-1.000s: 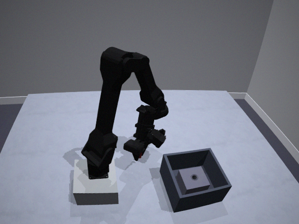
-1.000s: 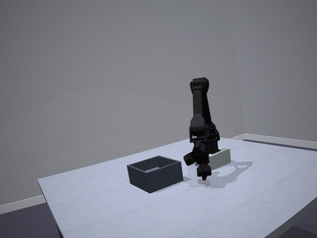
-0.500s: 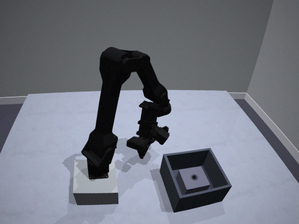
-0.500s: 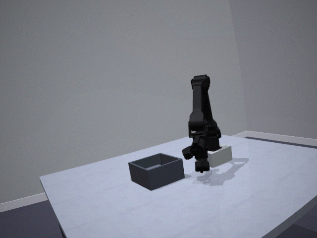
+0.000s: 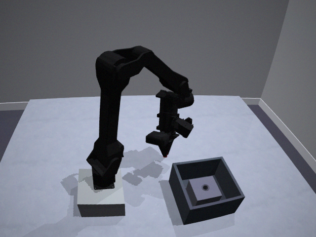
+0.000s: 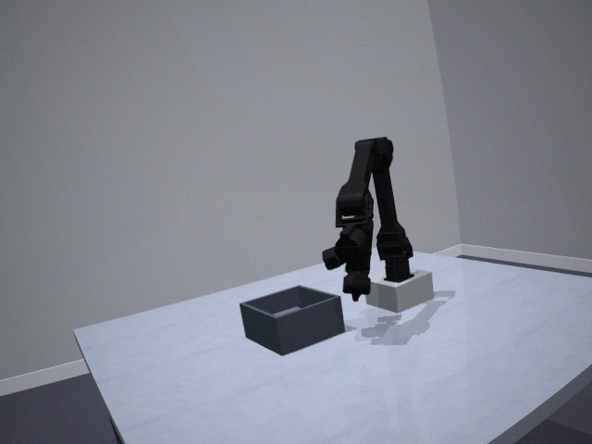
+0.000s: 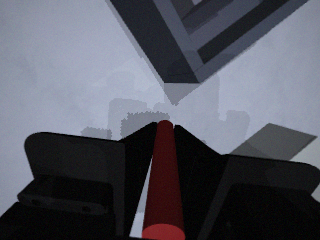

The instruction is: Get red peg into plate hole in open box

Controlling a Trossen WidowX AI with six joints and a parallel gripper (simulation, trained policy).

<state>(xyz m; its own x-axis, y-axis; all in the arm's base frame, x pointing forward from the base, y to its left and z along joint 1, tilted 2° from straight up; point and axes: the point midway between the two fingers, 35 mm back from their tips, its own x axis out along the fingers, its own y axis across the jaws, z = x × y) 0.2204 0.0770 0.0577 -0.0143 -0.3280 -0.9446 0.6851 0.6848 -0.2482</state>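
Right now the grey plate is 140 mm to the right of my gripper tip, 100 mm ahead of it and 50 mm below it. Also, from my gripper tip: red peg 30 mm above, 10 mm to the left; dark box 140 mm to the right, 100 mm ahead, 70 mm below.
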